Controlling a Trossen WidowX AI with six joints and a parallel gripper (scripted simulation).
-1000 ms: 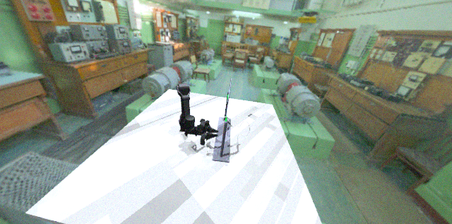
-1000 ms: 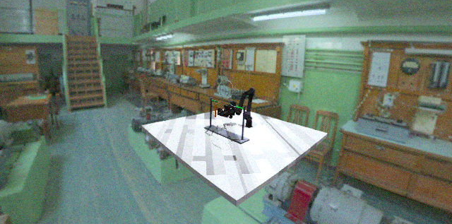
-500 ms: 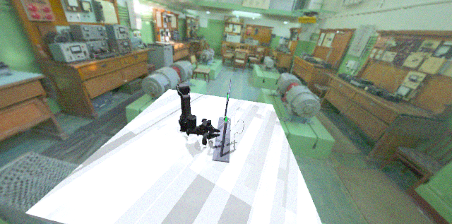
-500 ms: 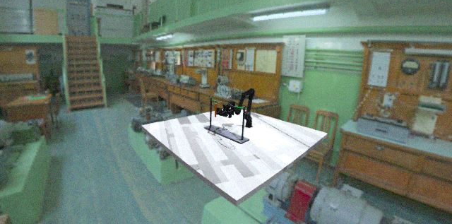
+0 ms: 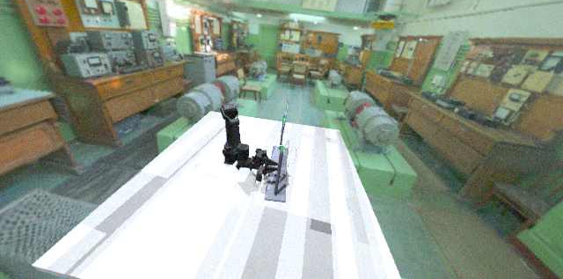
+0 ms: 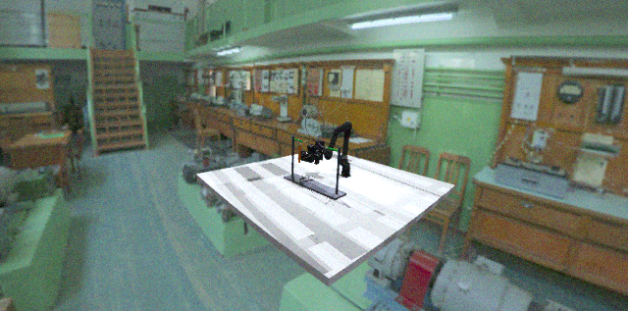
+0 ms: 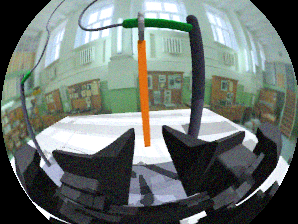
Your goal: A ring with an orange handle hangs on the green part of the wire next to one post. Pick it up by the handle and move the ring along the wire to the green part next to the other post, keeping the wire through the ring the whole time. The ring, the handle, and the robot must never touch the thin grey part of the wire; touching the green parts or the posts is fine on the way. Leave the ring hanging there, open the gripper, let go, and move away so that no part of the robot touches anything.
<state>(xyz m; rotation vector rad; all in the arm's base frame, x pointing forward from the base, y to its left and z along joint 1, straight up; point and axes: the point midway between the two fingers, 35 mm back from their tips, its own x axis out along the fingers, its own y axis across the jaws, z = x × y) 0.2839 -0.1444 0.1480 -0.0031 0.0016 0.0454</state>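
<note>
The ring with orange handle lies 8 cm above my gripper tip.
</note>
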